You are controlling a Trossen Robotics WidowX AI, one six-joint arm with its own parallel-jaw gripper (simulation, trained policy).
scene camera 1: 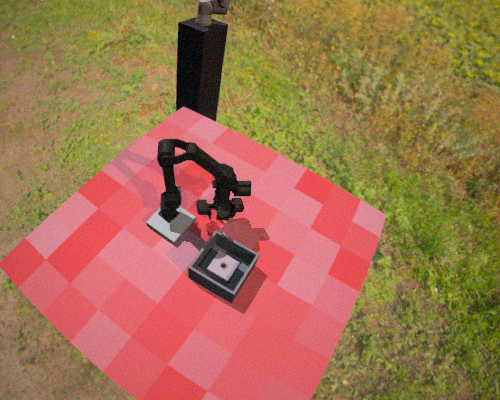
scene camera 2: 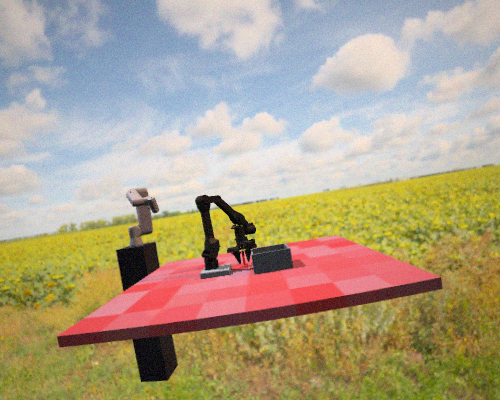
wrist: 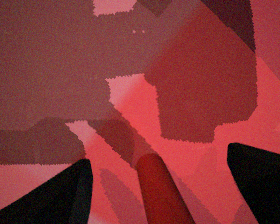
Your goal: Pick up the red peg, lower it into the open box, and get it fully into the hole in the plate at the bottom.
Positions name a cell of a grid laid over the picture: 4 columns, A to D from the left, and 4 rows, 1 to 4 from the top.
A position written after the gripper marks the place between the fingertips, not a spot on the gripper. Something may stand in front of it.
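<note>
A dark box (scene camera 1: B3) is present; in the wrist view the box is out of frame. The gripper (scene camera 1: B3) is visible as well, and the wrist view (wrist: C3) also shows it.
</note>
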